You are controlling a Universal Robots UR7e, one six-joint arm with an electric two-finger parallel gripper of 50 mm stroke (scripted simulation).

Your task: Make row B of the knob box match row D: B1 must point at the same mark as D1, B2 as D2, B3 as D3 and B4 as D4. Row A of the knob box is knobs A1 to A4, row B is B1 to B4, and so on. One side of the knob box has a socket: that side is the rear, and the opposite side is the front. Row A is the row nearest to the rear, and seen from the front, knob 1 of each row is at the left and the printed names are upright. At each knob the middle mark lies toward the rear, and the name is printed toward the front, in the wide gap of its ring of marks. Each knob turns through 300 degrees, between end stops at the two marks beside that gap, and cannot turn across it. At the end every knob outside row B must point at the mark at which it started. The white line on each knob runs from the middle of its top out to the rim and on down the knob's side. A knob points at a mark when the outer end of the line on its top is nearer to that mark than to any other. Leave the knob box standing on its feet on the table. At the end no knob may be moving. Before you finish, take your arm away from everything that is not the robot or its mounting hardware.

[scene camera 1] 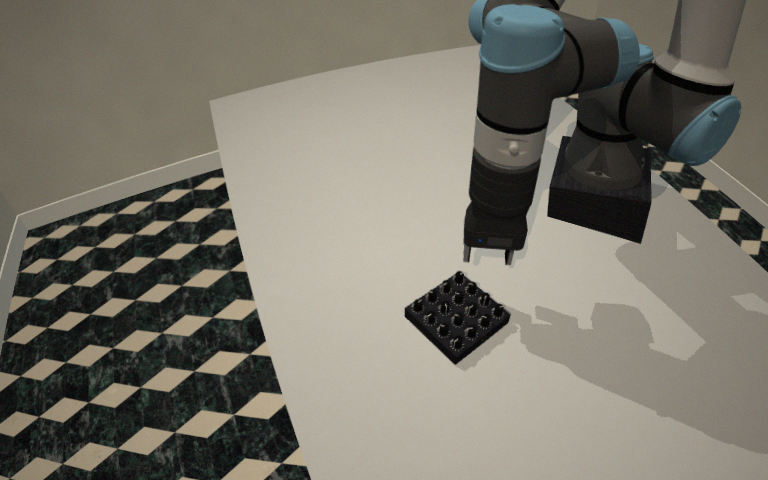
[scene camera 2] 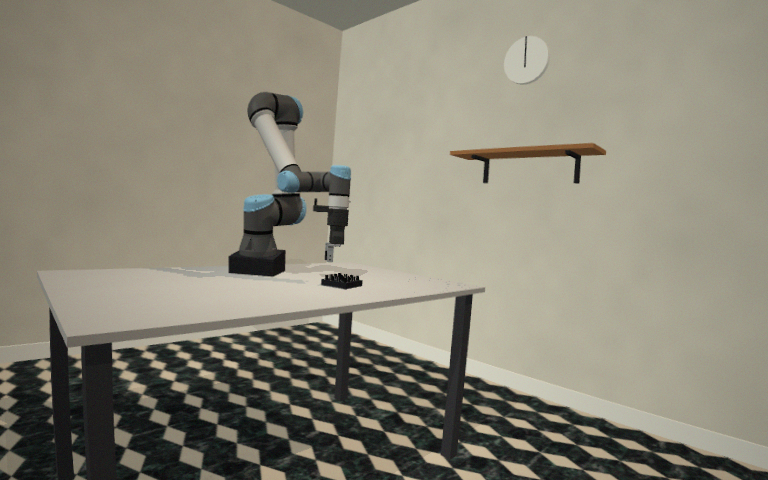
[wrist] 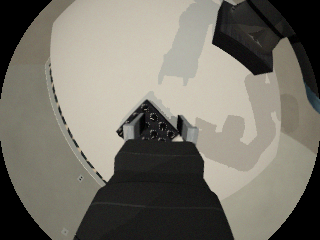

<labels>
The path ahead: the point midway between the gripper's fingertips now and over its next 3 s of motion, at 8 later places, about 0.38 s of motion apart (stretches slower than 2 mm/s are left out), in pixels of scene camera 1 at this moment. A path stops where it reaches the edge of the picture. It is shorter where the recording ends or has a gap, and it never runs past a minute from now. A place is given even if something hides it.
The gripper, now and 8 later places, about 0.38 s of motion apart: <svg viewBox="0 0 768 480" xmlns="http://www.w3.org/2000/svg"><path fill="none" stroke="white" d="M487 258L488 263L489 267L490 270L490 272L490 273L489 278L488 284L487 289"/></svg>
</labels>
